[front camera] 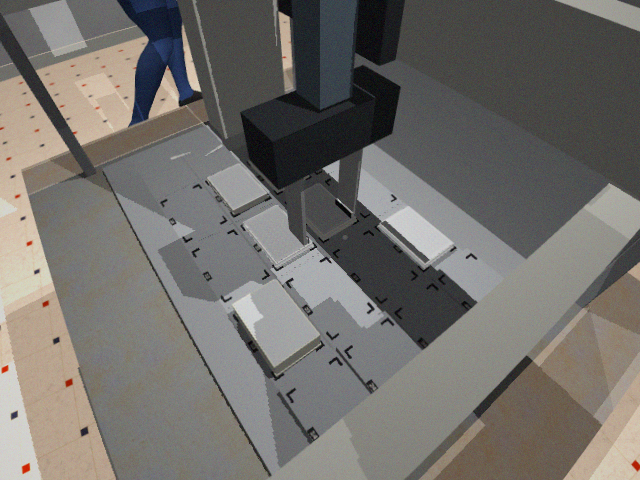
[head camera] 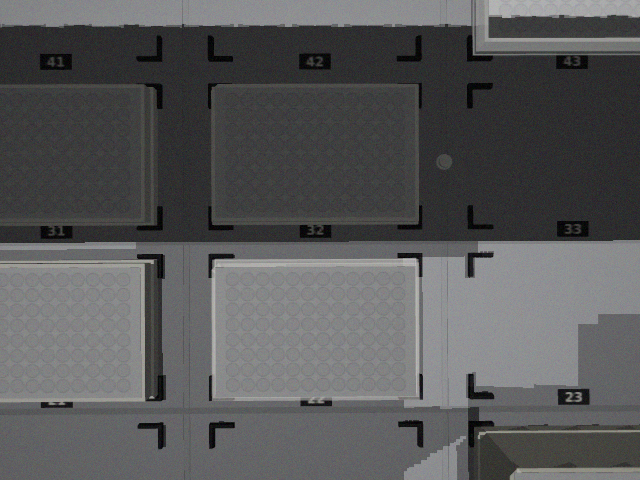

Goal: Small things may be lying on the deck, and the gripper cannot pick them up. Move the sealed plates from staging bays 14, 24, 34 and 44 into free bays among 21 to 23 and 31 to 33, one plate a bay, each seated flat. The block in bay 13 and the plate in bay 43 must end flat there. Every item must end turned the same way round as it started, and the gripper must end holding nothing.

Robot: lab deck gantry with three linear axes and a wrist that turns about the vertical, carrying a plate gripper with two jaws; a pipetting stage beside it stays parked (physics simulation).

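Seen in the pictures: gripper, fingertip midpoint: (front camera: 322, 222); robot's base at its link origin: (front camera: 162, 203).
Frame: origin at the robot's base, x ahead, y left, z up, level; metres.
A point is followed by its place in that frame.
Observation:
Sealed plates lie flat in bay 21 (front camera: 238, 187) @[z 0.014, x 0.074, y 0.150 m] (head camera: 67, 330) @[z 0.014, x 0.080, y 0.151 m], bay 22 (front camera: 273, 232) @[z 0.014, x 0.225, y 0.144 m] (head camera: 315, 330) @[z 0.014, x 0.228, y 0.151 m], bay 32 (front camera: 325, 206) @[z 0.014, x 0.231, y 0.266 m] (head camera: 315, 155) @[z 0.014, x 0.228, y 0.255 m] and bay 31 (head camera: 67, 155) @[z 0.014, x 0.081, y 0.255 m]; the gripper hides the bay 31 plate in the front view. The bay 43 plate (front camera: 418, 232) @[z 0.014, x 0.394, y 0.369 m] (head camera: 558, 28) @[z 0.014, x 0.374, y 0.331 m] lies flat there. The taller block (front camera: 284, 325) @[z 0.042, x 0.410, y 0.049 m] (head camera: 558, 449) @[z 0.024, x 0.366, y 0.084 m] sits flat in bay 13. Bays 23 and 33 hold no plate. My gripper (front camera: 326, 227) @[z 0.160, x 0.360, y 0.160 m] is open and empty, raised above the deck around bay 23; its jaws are outside the head view.
A small round disc (front camera: 345, 237) @[z 0.004, x 0.312, y 0.253 m] (head camera: 444, 161) @[z 0.004, x 0.309, y 0.253 m] lies between bays 32 and 33. A thin pale strip (front camera: 180, 155) @[z 0.005, x -0.121, y 0.095 m] lies on the deck beyond bay 21. A front rail (front camera: 465, 330) @[z 0.400, x 0.612, y 0.048 m] crosses the near right side. The dark gripper body (front camera: 310, 139) @[z 0.339, x 0.390, y 0.120 m] blocks part of the back.

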